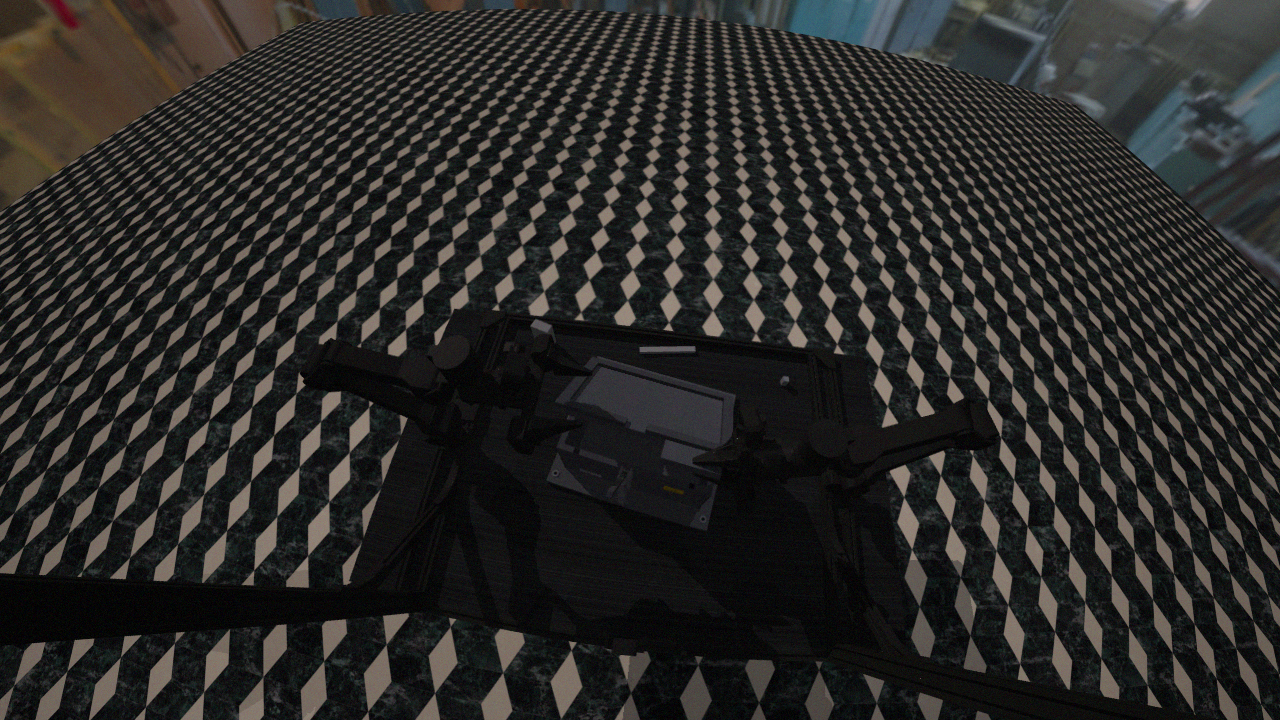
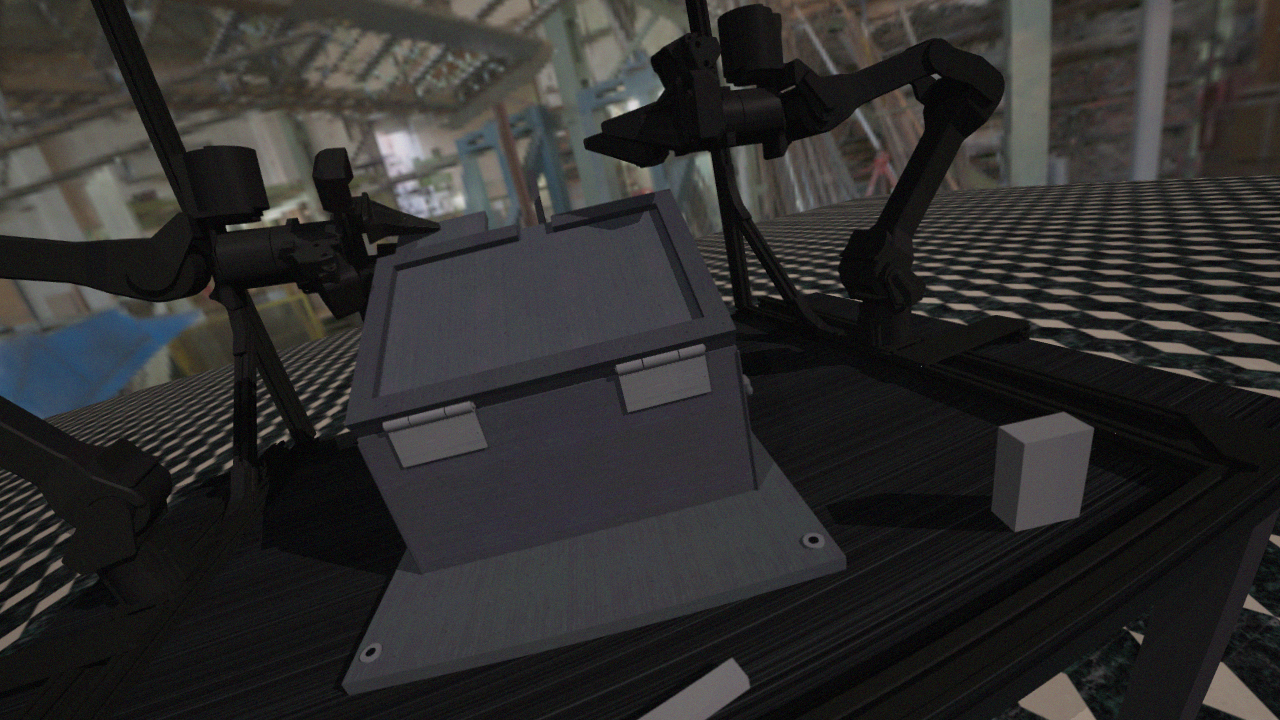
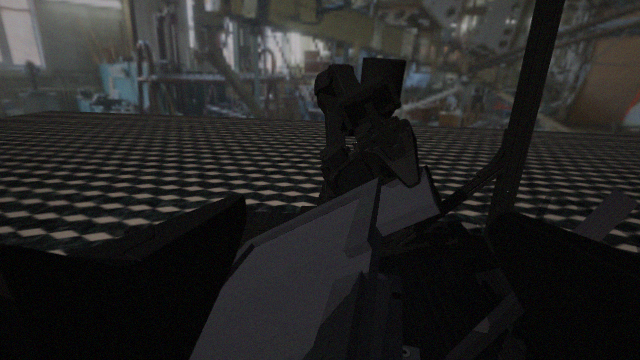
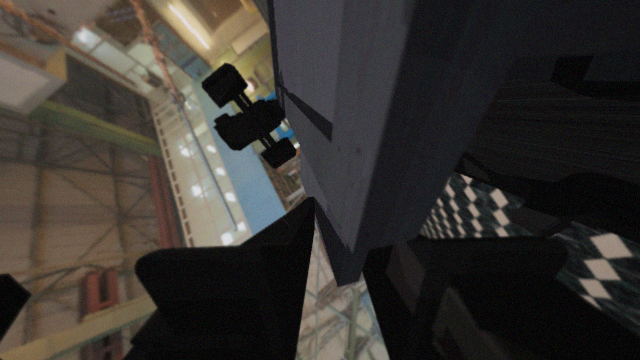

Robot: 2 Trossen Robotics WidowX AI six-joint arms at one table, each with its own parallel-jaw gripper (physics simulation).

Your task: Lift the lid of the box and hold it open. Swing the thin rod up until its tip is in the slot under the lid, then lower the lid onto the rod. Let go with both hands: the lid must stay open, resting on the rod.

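Frame: origin at the left arm's base, x ahead, y left, z up, level; millimetres.
Seen in the pictures: left gripper, fingertip midpoint: (image 1: 587,397) (image 2: 592,137) (image 3: 366,214) (image 4: 243,129); right gripper, fingertip midpoint: (image 1: 692,466) (image 2: 441,236) (image 3: 418,194); left arm's base, link origin: (image 1: 454,437) (image 2: 886,340); right arm's base, link origin: (image 1: 836,483) (image 2: 161,586).
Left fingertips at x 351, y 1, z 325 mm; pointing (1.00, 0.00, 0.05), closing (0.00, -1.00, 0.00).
Note:
Offsets run from my left fingertips to a thing's top centre. "spot": to the spot under its first point. Level surfaces: height alone.
The grey box (image 1: 623,472) (image 2: 566,443) stands on its grey base plate @[spot: 119 mm ahead, 205 mm left, 332 mm down] (image 2: 602,579). Its lid (image 1: 659,402) (image 2: 530,300) (image 3: 290,271) (image 4: 354,107) is tilted up at the front and hinged at the back. My right gripper (image 1: 717,457) (image 2: 426,229) (image 3: 418,194) (image 4: 330,202) is shut on the lid's front edge and holds it raised. My left gripper (image 1: 540,425) (image 2: 612,146) (image 4: 243,129) is open and empty, and hovers above the box's side. I cannot make out the thin rod.
The box sits on a black mat @[344 mm down] (image 1: 495,557) over a chequered floor. A small white strip @[133 mm ahead, 326 mm left, 334 mm down] (image 1: 667,349) (image 2: 702,689) lies on the mat behind the box. A dark stand post (image 2: 723,207) rises beside the left arm.

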